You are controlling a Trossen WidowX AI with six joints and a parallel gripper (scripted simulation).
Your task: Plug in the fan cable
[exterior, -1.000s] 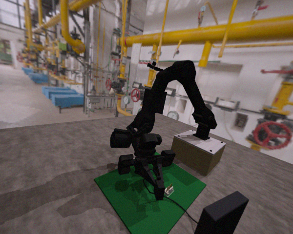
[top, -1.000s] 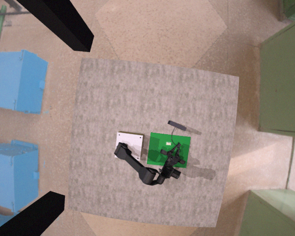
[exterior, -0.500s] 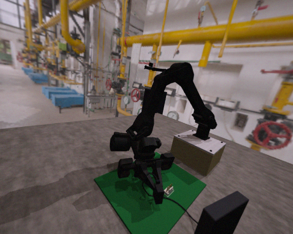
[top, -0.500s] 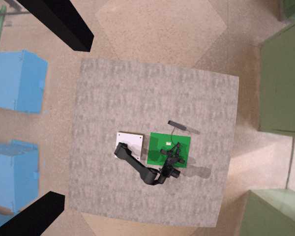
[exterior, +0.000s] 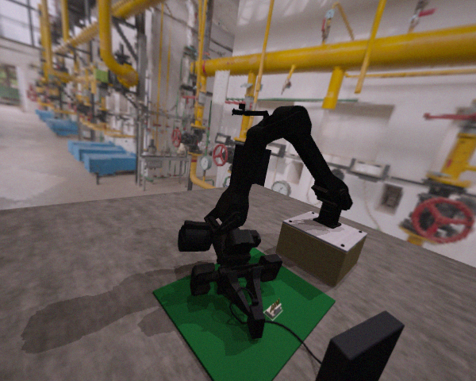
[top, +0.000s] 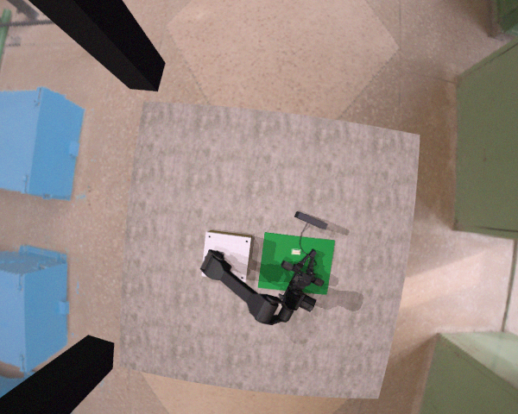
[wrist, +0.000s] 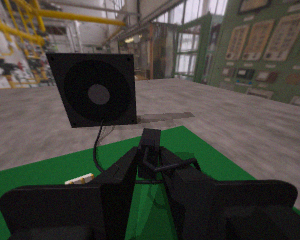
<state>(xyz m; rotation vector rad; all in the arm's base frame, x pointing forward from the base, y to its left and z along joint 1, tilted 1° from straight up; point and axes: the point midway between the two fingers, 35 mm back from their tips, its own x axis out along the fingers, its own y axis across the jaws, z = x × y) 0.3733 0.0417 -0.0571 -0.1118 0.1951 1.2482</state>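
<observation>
My gripper tip is now 10 mm to the right of the black fan plug and 10 mm above it. Also, from my gripper tip: black fan: 40 mm behind, 130 mm to the left, 20 mm above; then green board: 50 mm behind, 60 mm to the right, 50 mm below; then four-pin header: 60 mm behind, 40 mm below.
</observation>
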